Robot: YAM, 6 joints.
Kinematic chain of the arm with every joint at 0, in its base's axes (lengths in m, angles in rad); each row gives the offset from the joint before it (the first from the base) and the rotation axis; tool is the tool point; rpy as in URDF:
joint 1: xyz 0 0 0.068 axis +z
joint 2: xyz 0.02 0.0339 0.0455 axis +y
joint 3: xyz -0.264 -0.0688 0 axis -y
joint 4: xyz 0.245 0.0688 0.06 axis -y
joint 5: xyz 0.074 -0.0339 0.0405 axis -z
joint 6: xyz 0.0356 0 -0.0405 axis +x
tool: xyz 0 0 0 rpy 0 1.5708 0
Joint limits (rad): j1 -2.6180..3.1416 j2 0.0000..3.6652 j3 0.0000..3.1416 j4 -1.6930..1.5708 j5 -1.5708..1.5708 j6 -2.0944..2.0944
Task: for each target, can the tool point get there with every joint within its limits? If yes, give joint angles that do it. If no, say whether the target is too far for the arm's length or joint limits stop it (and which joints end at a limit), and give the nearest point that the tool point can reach.
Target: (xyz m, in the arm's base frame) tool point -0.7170 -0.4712 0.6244
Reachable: no: too far | nearest point -0.4633 -0.3045 0.4393 | short by 0.356 m
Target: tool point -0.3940 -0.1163 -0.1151
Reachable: no: joint limits stop it (at a limit: joint 1) | nearest point -0.3637 -0.1688 -0.1151 | short by 0.061 m
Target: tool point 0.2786 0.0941 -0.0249
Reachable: yes | joints 0.2791 2.2999 0.9239 -0.2739 -0.3969 0.1853
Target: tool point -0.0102 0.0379 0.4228
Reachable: yes | joints -0.4615 0.3802 1.2743 -1.0789 -0.9703 -0.2018
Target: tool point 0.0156 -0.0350 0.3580
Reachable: yes | joints -0.7741 0.3375 0.9611 -0.9544 0.4085 -0.6014
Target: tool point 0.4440 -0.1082 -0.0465
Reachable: yes | joints -0.2121 2.6847 1.7056 -0.4660 0.3518 0.7280
